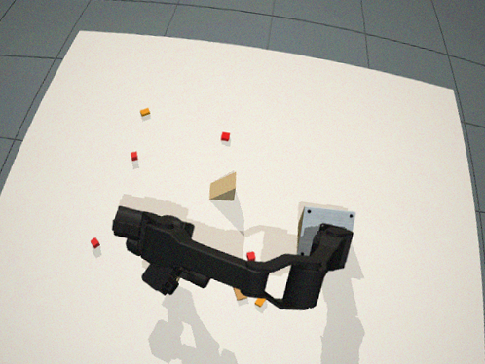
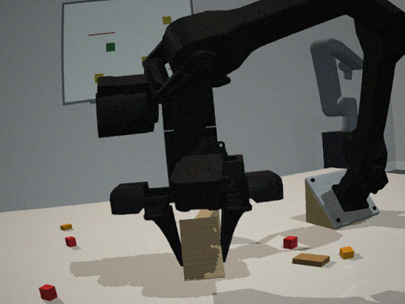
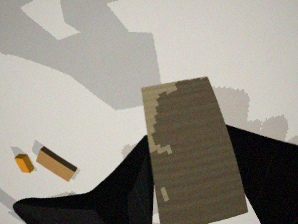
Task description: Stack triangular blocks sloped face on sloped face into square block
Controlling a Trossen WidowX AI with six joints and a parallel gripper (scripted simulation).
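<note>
Now: gripper tip 10 mm to the left of the tan triangular block and 10 mm below it. Also, from my gripper tip: flat brown brick 150 mm behind, 30 mm below.
</note>
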